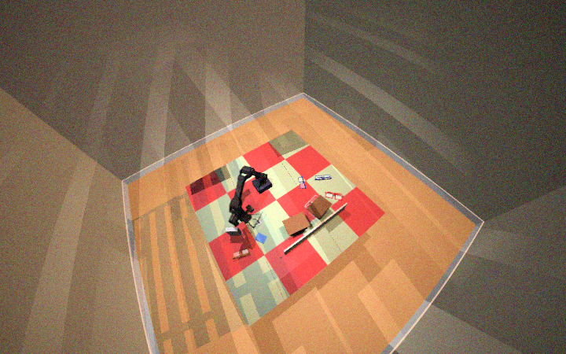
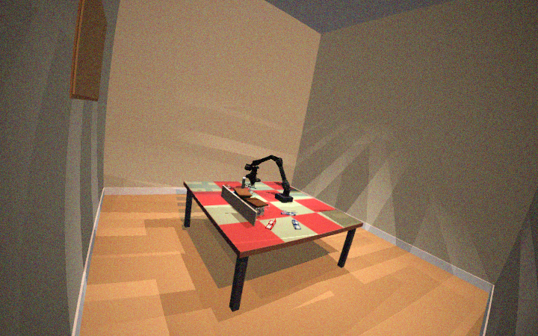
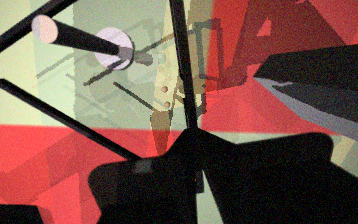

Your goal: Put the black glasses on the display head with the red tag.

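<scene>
Right now my gripper tip is 180 mm short of the blue square, 60 mm above it and 10 mm to the right of it. From my gripper tip the other things lie so: long pale board (410 mm ahead, 370 mm to the left); then grey object (120 mm to the right, 20 mm ahead).
</scene>
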